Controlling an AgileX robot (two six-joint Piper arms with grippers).
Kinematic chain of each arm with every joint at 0, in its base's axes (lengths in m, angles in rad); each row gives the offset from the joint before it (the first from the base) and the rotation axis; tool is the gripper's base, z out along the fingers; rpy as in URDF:
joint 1: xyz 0 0 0.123 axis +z
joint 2: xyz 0 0 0 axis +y
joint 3: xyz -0.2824 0 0.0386 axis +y
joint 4: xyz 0.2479 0 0.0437 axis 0.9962 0 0.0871
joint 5: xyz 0 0 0 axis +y
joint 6: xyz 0.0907 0 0.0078 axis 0.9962 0 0.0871
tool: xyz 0 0 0 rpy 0 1.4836 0
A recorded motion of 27 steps. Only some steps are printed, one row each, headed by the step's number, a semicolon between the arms.
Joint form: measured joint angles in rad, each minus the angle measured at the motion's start. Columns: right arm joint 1, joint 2, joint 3, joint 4, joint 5, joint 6; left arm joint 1, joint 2, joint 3, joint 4, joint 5, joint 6.
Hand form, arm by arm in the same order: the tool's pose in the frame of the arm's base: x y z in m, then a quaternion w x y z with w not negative. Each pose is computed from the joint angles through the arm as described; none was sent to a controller.
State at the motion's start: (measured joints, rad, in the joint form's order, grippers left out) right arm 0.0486 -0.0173 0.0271 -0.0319 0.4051 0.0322; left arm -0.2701 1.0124 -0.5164 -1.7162 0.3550 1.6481
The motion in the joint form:
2: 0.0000 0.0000 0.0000 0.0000 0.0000 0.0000; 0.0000 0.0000 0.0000 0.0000 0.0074 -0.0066
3: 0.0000 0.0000 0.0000 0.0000 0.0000 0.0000; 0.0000 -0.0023 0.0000 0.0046 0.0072 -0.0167
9: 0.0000 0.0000 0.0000 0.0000 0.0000 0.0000; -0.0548 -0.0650 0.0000 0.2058 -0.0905 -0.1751
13: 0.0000 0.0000 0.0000 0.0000 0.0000 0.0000; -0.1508 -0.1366 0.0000 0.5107 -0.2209 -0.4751
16: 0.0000 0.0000 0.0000 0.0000 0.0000 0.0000; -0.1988 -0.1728 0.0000 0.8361 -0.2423 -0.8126
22: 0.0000 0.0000 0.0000 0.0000 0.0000 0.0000; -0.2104 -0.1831 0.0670 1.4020 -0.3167 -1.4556
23: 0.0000 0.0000 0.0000 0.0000 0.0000 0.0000; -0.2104 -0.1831 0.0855 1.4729 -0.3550 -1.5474
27: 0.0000 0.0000 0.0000 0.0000 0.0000 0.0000; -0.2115 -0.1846 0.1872 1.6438 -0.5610 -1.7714
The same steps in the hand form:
2: 0.0514 0.0014 0.1686 0.58229 -0.01492 0.81278 0.00988; 0.1860 -0.0848 0.2739 0.52780 0.17621 0.79450 -0.24320
3: 0.0514 0.0014 0.1686 0.58229 -0.01492 0.81278 0.00988; 0.1856 -0.0847 0.2742 0.52739 0.17419 0.79479 -0.24460
9: 0.0514 0.0014 0.1686 0.58229 -0.01492 0.81278 0.00988; 0.1745 -0.0840 0.2800 0.53557 0.19177 0.79582 -0.20751
13: 0.0514 0.0014 0.1686 0.58229 -0.01492 0.81278 0.00988; 0.1614 -0.0848 0.2899 0.55805 0.19329 0.78668 -0.17988
16: 0.0514 0.0014 0.1686 0.58229 -0.01492 0.81278 0.00988; 0.1529 -0.0864 0.2941 0.56179 0.19606 0.78266 -0.18275
22: 0.0514 0.0014 0.1686 0.58229 -0.01492 0.81278 0.00988; 0.1505 -0.0797 0.2764 0.55412 0.14861 0.79970 -0.17705
23: 0.0514 0.0014 0.1686 0.58229 -0.01492 0.81278 0.00988; 0.1506 -0.0785 0.2734 0.56063 0.13589 0.79664 -0.18054
27: 0.0514 0.0014 0.1686 0.58229 -0.01492 0.81278 0.00988; 0.1469 -0.0753 0.2582 0.59691 0.10652 0.76869 -0.20365

